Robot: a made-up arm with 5 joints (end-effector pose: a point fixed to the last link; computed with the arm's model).
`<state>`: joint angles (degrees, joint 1 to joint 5).
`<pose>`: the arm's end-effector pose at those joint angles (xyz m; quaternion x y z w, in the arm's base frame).
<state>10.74 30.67 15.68 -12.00 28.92</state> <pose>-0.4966 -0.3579 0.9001 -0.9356 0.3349 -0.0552 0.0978</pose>
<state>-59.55 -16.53 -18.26 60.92 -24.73</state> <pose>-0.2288 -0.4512 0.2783 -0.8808 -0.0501 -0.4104 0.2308</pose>
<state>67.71 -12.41 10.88 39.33 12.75</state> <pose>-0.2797 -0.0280 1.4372 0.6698 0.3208 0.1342 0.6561</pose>
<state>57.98 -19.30 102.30 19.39 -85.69</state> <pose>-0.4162 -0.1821 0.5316 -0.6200 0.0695 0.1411 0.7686</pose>
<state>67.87 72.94 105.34 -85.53 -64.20</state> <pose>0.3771 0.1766 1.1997 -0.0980 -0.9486 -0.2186 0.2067</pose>
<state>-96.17 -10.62 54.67 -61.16 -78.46</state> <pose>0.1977 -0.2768 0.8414 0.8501 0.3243 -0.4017 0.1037</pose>
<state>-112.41 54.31 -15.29 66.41 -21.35</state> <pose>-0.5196 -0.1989 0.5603 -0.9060 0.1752 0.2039 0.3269</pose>
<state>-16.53 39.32 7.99 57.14 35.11</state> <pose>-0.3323 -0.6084 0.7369 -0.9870 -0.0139 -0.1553 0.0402</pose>
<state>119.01 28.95 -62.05 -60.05 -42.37</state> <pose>-0.6105 0.1013 1.3050 0.8822 -0.2334 0.1451 0.3824</pose>
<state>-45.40 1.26 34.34 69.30 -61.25</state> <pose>-0.4599 -0.2798 0.7873 0.6561 0.1122 0.4634 0.5850</pose>
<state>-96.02 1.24 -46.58 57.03 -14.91</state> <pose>-0.4774 0.1005 0.1415 -0.6887 0.2208 -0.1147 0.6810</pose>
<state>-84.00 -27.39 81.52 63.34 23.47</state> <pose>0.0205 -0.4339 0.7190 0.7676 0.4750 0.4289 0.0351</pose>
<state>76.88 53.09 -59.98 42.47 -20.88</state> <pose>-0.5730 -0.2714 0.8200 0.5668 -0.1747 0.6687 0.4483</pose>
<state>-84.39 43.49 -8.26 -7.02 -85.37</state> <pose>-0.0150 -0.4024 0.7346 -0.8616 -0.0938 0.4986 0.0177</pose>
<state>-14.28 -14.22 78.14 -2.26 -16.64</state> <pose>-0.3025 -0.0496 1.1287 0.7642 0.0890 0.0745 0.6344</pose>
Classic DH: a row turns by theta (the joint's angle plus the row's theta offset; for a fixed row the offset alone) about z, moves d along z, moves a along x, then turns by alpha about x. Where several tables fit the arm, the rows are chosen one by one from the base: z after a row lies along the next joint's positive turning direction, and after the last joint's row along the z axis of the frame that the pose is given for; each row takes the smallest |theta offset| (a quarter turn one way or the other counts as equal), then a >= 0, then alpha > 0; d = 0 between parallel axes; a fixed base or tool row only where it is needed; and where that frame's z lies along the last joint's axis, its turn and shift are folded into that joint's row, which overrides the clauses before.
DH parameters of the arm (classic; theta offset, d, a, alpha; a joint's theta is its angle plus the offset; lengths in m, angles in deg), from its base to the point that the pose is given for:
base (fixed): -74.01 0.7601 -0.0729 93.95
joint 1: 0 0.1048 0.2198 86.05
joint 2: 15.99 0.0528 -0.01 -90
joint 3: -52.61 -0.0955 -0.0033 -59.74
joint 4: 0 0.079 -0.0201 -120.26
joint 5: -52.61 -0.2657 0.39 -90
tool (fixed): -90 -0.18 0 0

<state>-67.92 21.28 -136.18 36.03 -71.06</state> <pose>-0.5851 0.0887 0.4914 -0.5372 0.4518 0.2105 0.6804</pose>
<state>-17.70 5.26 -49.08 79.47 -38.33</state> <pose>-0.4564 -0.4394 0.5106 0.8468 -0.1553 0.4855 0.1519</pose>
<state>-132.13 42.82 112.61 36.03 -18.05</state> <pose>0.1986 -0.1184 0.8439 0.8129 0.5804 -0.0219 0.0423</pose>
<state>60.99 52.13 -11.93 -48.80 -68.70</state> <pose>-0.4051 0.1891 1.2979 0.7173 -0.5739 -0.0744 0.3879</pose>
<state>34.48 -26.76 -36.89 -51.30 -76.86</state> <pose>0.1323 -0.2402 1.3644 0.8100 0.1964 -0.3329 0.4411</pose>
